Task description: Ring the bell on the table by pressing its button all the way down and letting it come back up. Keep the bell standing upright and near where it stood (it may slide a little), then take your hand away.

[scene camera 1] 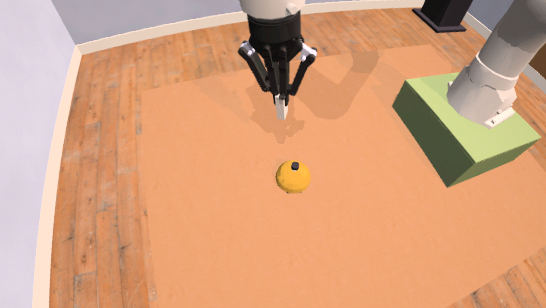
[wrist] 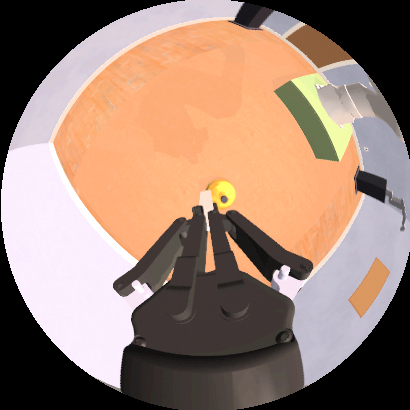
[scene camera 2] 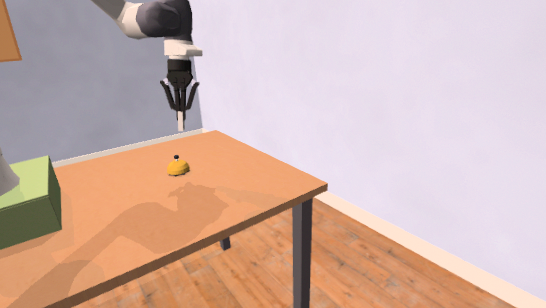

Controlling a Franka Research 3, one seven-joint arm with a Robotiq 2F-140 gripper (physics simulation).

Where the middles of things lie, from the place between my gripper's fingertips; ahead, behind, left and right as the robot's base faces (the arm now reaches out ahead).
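Yellow dome bell [scene camera 1: 291,181]: my hand 14 cm above it, 2 cm past it, 6 cm to the right of it.
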